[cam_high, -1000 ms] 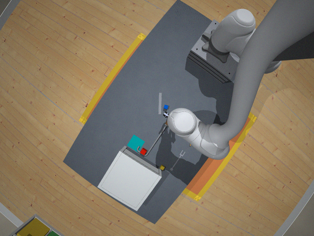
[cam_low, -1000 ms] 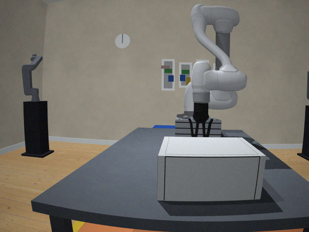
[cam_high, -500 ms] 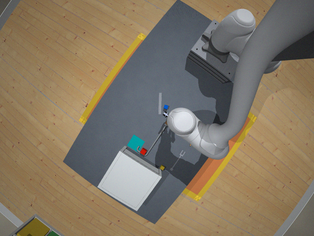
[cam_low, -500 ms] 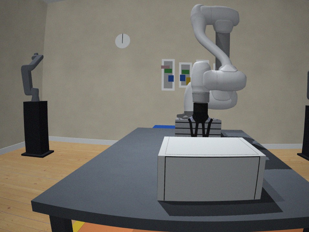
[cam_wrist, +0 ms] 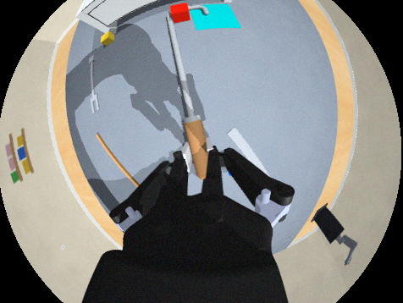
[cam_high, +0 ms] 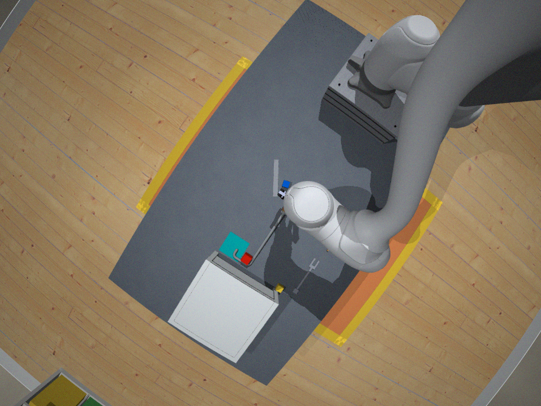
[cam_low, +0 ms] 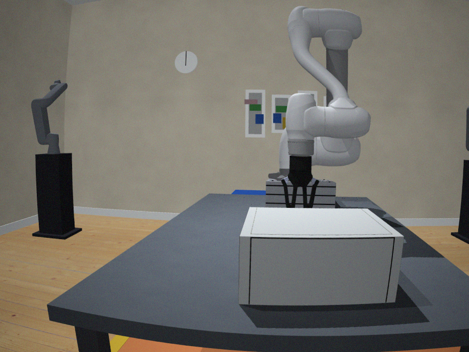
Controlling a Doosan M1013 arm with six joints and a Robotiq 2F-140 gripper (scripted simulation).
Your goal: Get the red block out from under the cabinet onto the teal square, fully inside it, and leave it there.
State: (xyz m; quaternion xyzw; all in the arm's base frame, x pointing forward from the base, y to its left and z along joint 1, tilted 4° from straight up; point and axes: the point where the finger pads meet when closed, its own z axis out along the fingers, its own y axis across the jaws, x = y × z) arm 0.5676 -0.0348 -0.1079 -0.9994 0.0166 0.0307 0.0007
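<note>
Now: hand 50 mm past the blue block, 50 mm to the left of it and 30 mm above it. Round my hand: grey strip (50 mm behind, 100 mm to the right, 40 mm below); hook tool (130 mm ahead, 40 mm to the right, 20 mm below); orange stick (10 mm ahead, 200 mm to the left, 30 mm below).
</note>
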